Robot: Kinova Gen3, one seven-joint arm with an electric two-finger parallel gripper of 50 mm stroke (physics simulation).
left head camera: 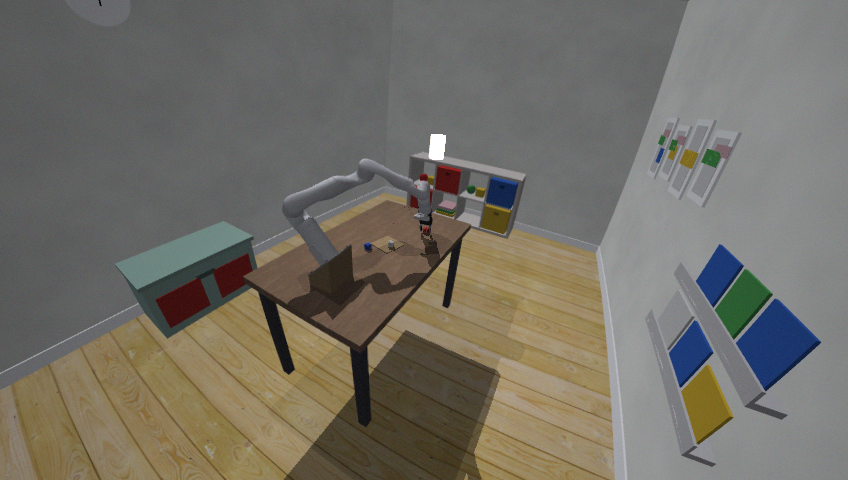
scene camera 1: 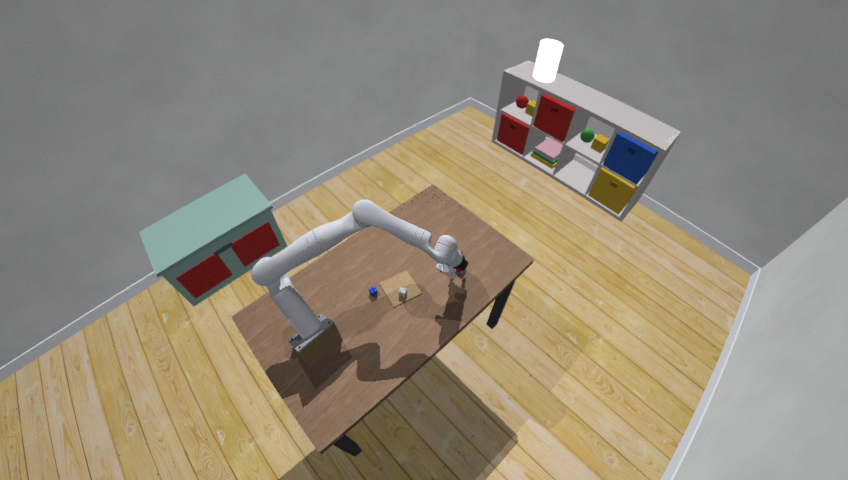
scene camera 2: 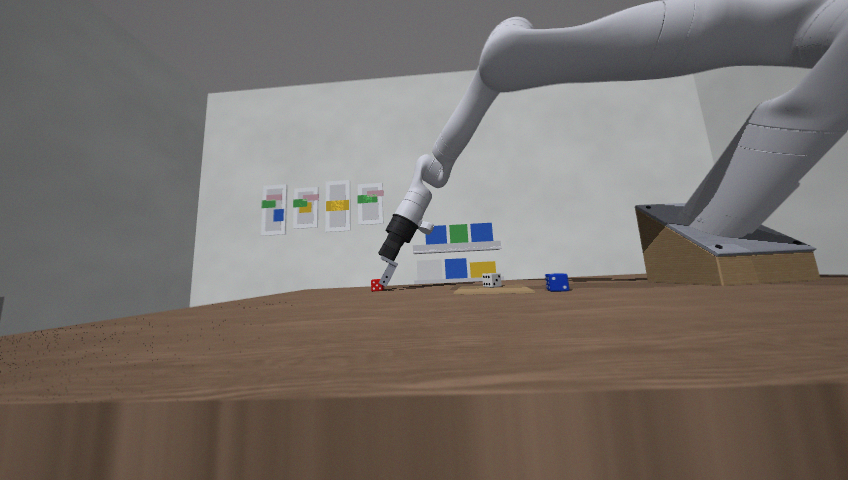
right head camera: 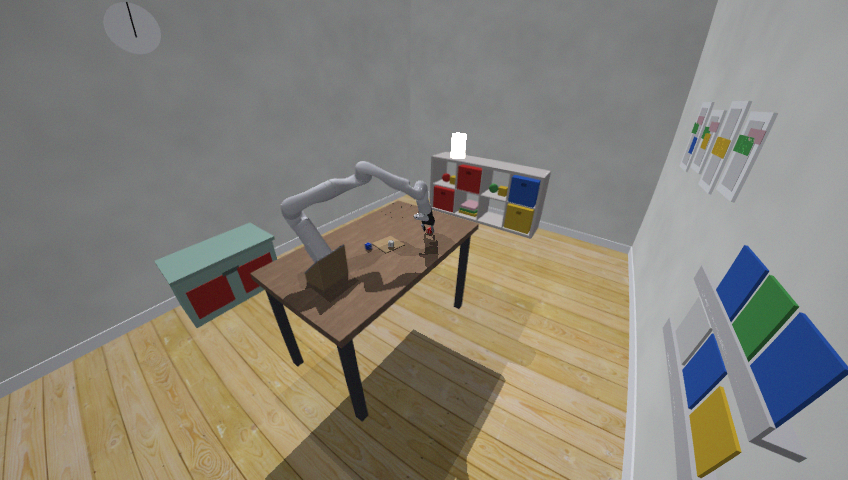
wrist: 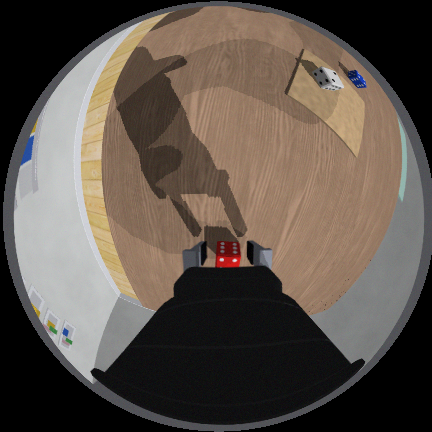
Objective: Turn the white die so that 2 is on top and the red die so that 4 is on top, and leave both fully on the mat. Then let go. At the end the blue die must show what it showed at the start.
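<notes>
My gripper (scene camera 2: 385, 281) (wrist: 226, 249) is open, its fingertips low over the table, one on each side of the red die (scene camera 2: 376, 285) (wrist: 228, 249), with a gap on both sides in the wrist view. The red die sits on the bare table, off the mat. Its base-facing side shows six pips; two pips show on its upper face, partly hidden by the gripper. The white die (scene camera 1: 402, 292) (scene camera 2: 491, 280) (wrist: 327, 78) rests on the tan mat (scene camera 1: 405, 276) (wrist: 347, 117); its top appears to show four. The blue die (scene camera 1: 373, 291) (scene camera 2: 557, 282) (wrist: 356, 78) sits beside the mat; its top is hard to read.
The brown table (scene camera 1: 476, 231) (scene camera 2: 416, 344) carries the dice and the arm's wooden base block (scene camera 1: 321, 356) (scene camera 2: 678, 258). The red die is nearer the table's far end than the mat. A green cabinet (scene camera 1: 208, 220) and a shelf unit (scene camera 1: 606, 110) stand on the floor beyond the table.
</notes>
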